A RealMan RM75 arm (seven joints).
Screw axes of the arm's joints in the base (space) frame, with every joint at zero. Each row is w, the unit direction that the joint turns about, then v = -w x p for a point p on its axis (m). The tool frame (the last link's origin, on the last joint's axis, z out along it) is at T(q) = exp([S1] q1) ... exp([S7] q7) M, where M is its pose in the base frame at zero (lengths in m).
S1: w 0 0 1 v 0 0 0
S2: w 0 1 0 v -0.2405 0 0
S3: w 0 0 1 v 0 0 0
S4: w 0 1 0 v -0.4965 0 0
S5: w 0 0 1 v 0 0 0
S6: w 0 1 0 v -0.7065 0 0
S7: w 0 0 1 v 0 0 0
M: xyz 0 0 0.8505 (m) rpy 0 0 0 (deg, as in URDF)
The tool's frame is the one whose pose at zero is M.
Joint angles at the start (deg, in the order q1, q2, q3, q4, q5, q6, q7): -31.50, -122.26, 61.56, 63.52, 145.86, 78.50, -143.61
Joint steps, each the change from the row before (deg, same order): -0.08, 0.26, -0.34, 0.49, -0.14, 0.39, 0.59; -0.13, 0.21, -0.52, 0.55, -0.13, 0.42, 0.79; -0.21, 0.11, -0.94, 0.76, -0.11, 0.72, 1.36; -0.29, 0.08, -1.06, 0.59, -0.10, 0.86, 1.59; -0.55, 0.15, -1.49, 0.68, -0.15, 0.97, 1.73; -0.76, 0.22, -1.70, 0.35, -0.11, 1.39, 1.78; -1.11, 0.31, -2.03, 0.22, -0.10, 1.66, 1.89
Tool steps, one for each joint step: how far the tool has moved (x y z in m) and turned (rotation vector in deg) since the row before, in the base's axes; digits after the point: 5 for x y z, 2 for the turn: 0.00088, 0.00126, 0.00379, 0.18, 0.13, -0.73; 0.00127, 0.00150, 0.00409, 0.24, 0.09, -0.90; 0.00208, 0.00153, 0.00495, 0.19, 0.02, -1.37; 0.00198, 0.00115, 0.00445, -0.04, -0.01, -1.44; 0.00310, 0.00245, 0.00627, 0.24, -0.13, -1.66; 0.00293, 0.00188, 0.00595, -0.19, -0.24, -1.49; 0.00414, 0.00265, 0.00677, -0.27, -0.36, -1.66
